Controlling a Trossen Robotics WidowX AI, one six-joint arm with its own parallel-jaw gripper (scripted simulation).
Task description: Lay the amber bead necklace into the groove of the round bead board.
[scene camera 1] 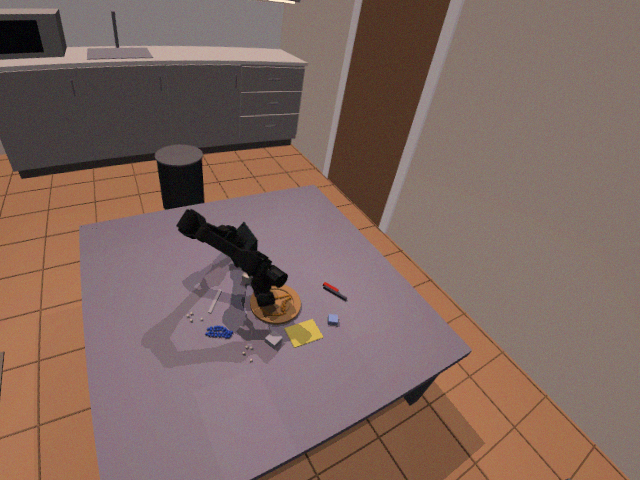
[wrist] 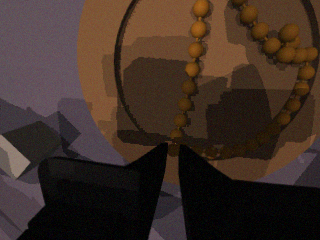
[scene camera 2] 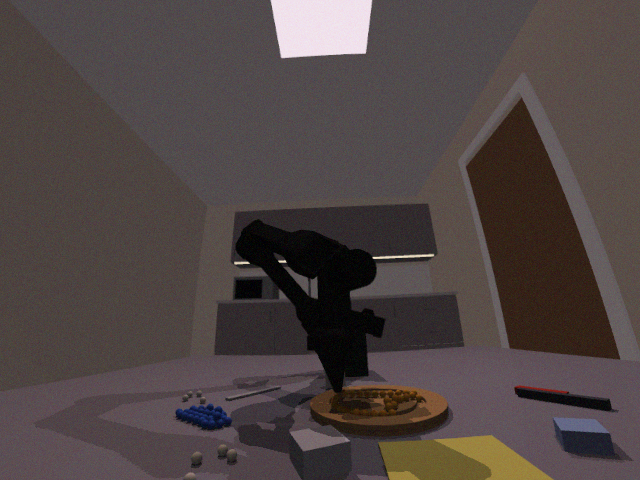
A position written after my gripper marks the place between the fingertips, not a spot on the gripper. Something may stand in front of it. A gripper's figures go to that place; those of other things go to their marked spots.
My gripper (wrist: 173,149): 11 cm from the lens. A round wooden bead board (wrist: 240,89) is 12 cm from the lens.
